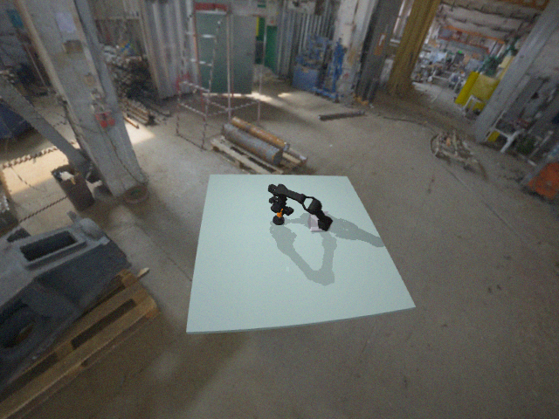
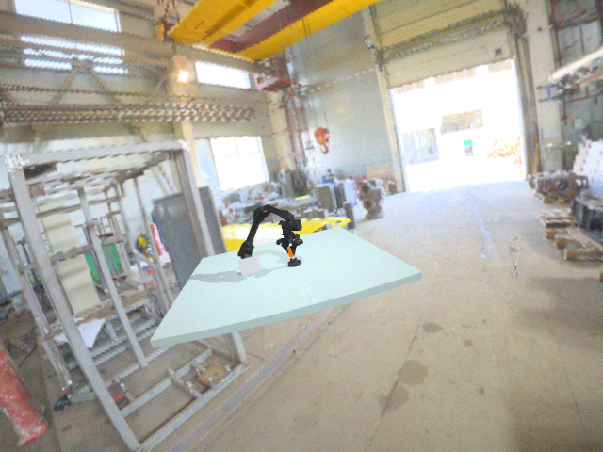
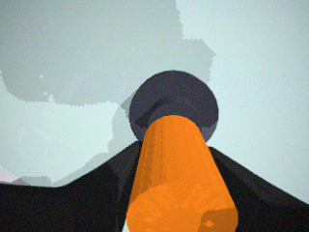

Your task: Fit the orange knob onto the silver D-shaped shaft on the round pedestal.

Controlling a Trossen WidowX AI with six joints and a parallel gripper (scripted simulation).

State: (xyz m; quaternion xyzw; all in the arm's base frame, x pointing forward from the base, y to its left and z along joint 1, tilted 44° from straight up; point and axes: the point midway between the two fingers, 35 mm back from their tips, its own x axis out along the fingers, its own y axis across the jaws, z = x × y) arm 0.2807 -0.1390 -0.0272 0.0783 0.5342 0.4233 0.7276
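The dark round pedestal lies 4 cm below my gripper tip. The rest, counted from my gripper tip: orange knob 3 cm above.
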